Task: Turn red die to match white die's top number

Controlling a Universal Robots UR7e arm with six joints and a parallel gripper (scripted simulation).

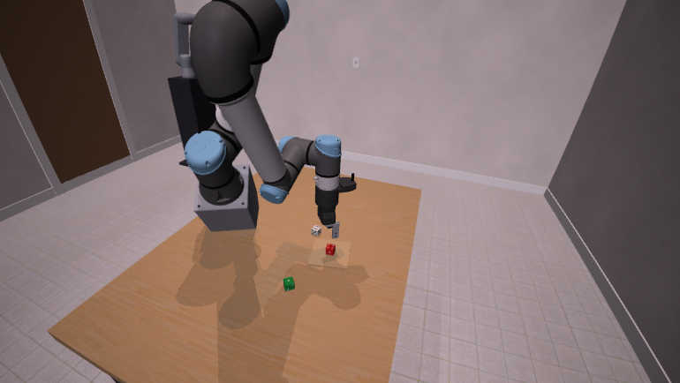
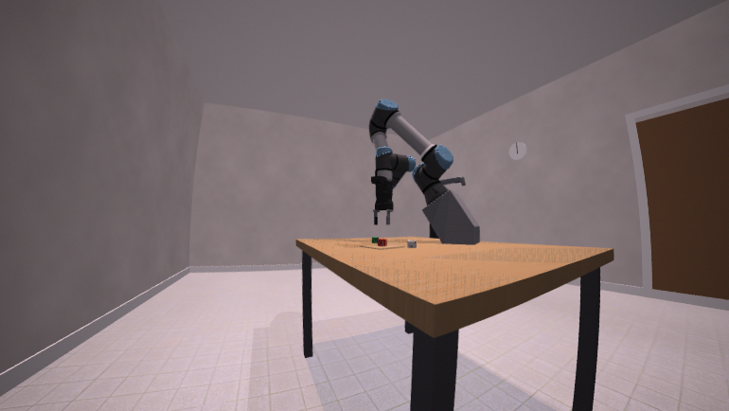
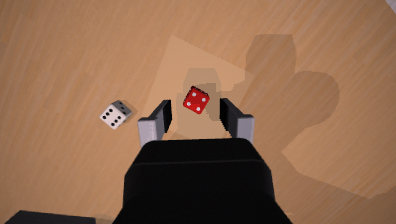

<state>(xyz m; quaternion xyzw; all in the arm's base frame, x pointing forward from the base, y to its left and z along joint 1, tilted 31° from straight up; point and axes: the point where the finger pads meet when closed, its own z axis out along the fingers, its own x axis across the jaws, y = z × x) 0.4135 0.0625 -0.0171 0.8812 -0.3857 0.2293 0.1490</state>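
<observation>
The red die is 10 mm to the right of my hand and 90 mm below it. From my hand the other things lie so: white die (100 mm behind, 80 mm to the left, 100 mm below); green die (70 mm behind, 200 mm to the right, 100 mm below); tan mat (10 mm to the right, 110 mm below).
</observation>
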